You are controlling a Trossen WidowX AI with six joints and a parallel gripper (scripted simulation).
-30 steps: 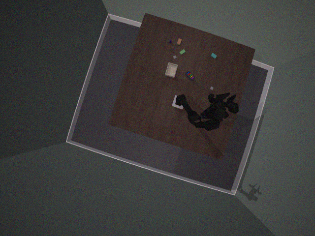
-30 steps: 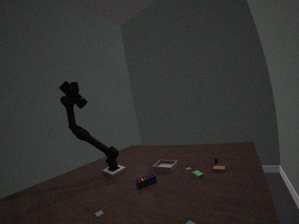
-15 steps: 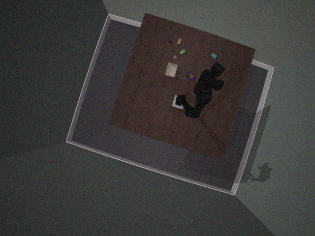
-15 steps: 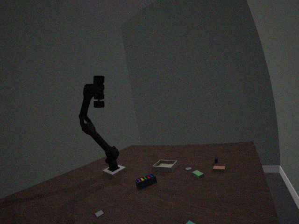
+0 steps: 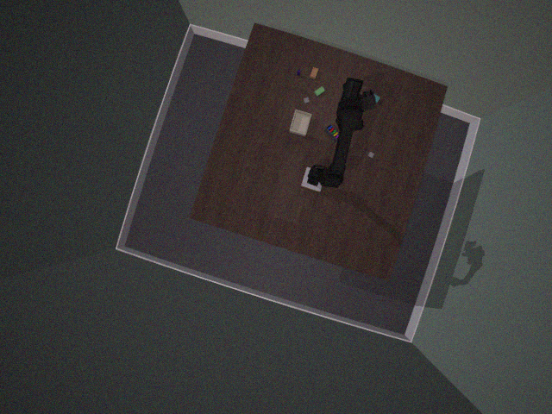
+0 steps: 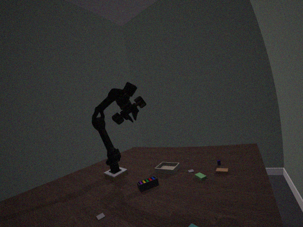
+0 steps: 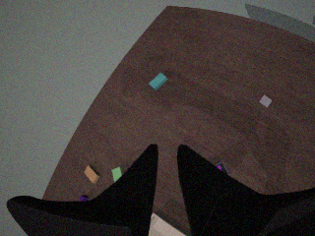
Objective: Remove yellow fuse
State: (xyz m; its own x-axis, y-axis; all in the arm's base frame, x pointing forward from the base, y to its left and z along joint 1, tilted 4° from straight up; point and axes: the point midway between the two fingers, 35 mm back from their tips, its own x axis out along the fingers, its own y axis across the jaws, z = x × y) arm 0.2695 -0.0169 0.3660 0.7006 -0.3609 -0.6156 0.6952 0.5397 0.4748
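The yellow fuse lies 33 cm below my gripper tip and 2 cm behind it. Also, from my gripper tip: white tray: 35 cm below, 22 cm to the left, 2 cm behind; green block: 35 cm below, 21 cm ahead, 18 cm to the left; teal block: 35 cm below, 30 cm ahead, 16 cm to the right.
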